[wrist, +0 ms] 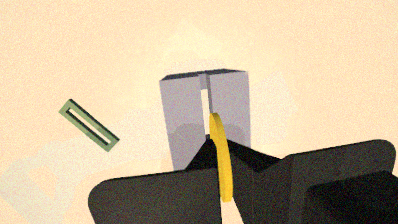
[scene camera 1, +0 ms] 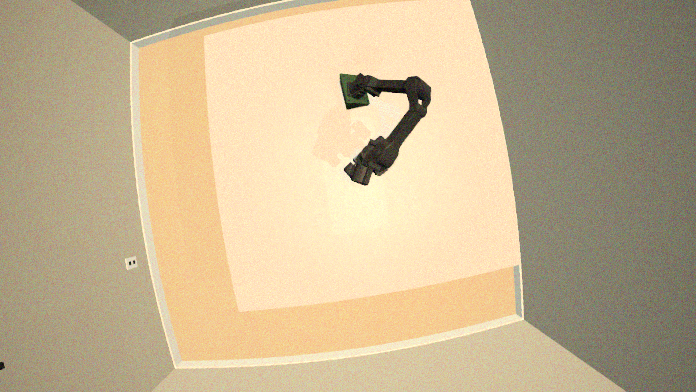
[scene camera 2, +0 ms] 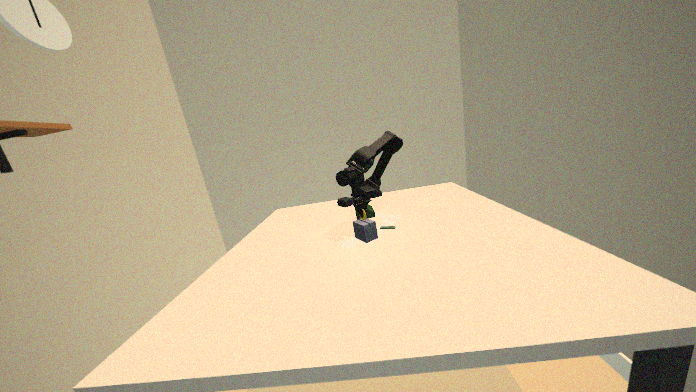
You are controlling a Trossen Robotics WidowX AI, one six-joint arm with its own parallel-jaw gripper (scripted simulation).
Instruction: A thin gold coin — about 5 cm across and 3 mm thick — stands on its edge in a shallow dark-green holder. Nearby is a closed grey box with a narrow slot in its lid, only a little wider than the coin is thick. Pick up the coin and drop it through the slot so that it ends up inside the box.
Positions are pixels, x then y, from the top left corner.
Labels:
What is the gripper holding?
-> A gold coin.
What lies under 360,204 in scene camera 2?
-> The gripper.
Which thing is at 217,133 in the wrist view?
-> A gold coin.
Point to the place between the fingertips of the gripper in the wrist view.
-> At 214,145

